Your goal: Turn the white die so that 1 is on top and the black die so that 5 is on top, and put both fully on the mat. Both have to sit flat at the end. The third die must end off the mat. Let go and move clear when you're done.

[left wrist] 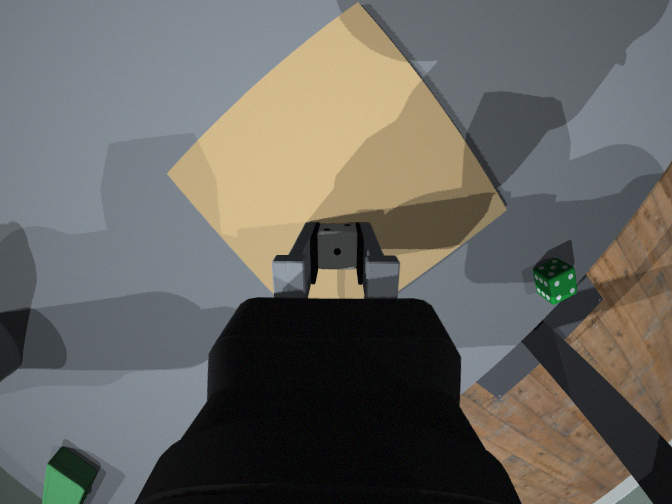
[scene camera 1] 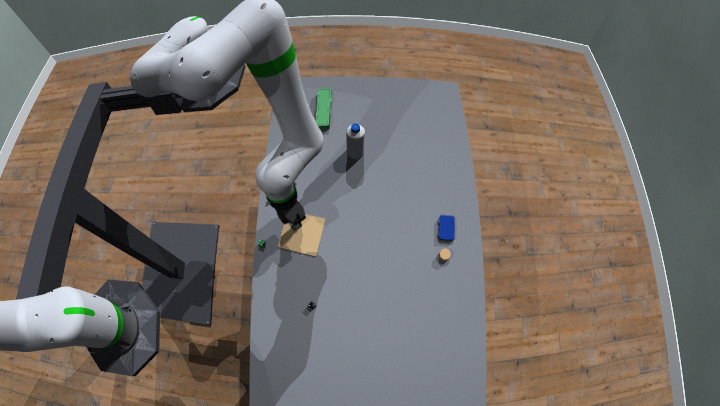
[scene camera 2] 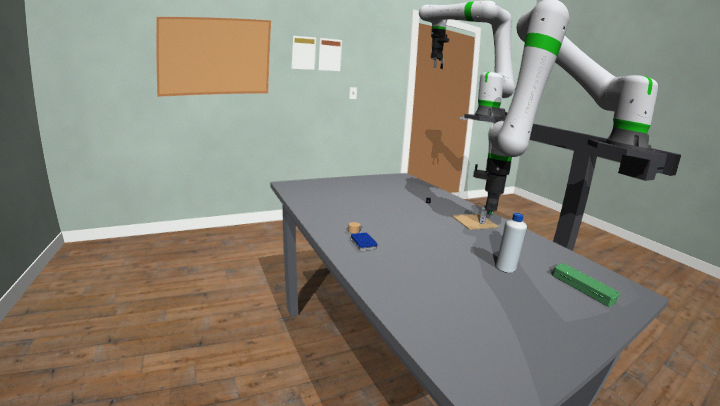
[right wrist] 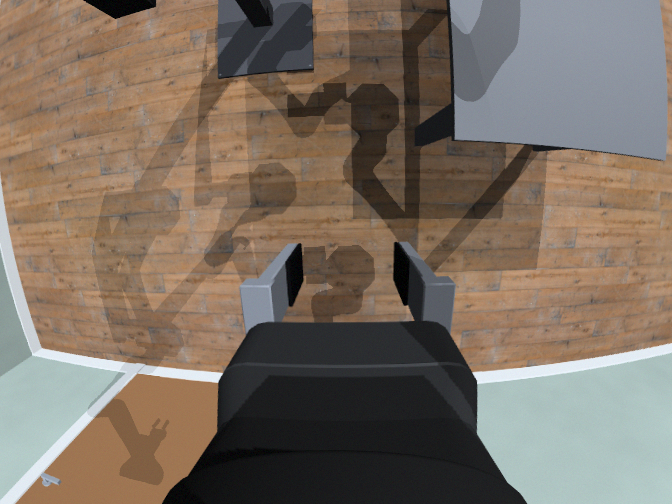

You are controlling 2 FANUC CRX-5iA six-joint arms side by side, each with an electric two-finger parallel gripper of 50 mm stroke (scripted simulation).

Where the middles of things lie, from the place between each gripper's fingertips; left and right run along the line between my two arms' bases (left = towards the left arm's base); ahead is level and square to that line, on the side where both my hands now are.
Labels:
Right now the tan mat [scene camera 1: 306,239] is 20 mm ahead of my left hand, 20 mm to the right of it and 20 mm below it. From my left hand the other things lie so: white bottle [scene camera 2: 514,232]: 150 mm ahead, 330 mm to the left, 60 mm above; green die [left wrist: 555,280]: 110 mm behind, 90 mm to the right, 10 mm below; green box [scene camera 2: 606,295]: 10 mm behind, 510 mm to the left, 10 mm below.
I see my right gripper 18 cm short of the green die, 89 cm to the right of it and 67 cm above it. From my right hand the other things lie so: tan mat: 31 cm ahead, 96 cm to the left, 68 cm below.

